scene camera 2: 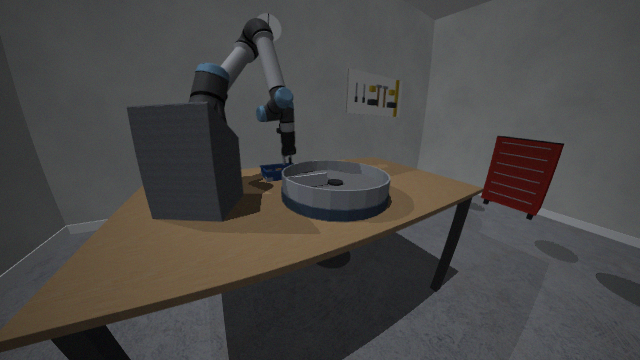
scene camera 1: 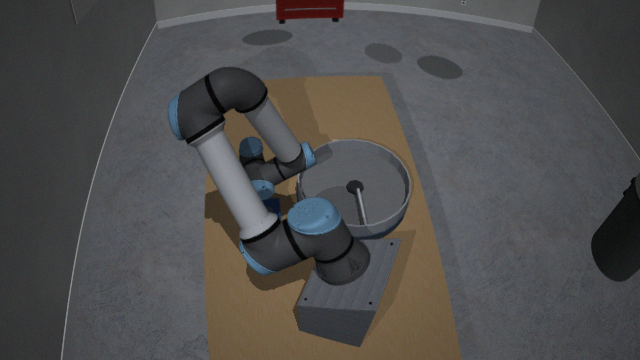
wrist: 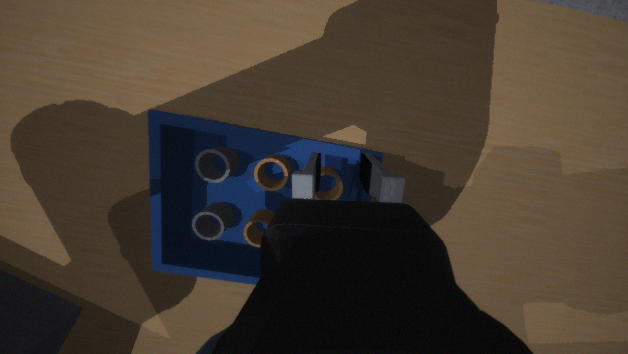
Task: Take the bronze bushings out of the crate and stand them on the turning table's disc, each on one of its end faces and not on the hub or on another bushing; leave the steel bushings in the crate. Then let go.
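Observation:
The wrist view gives me a blue crate (wrist: 177, 193), and in that same view I can see my own gripper (wrist: 340, 165).

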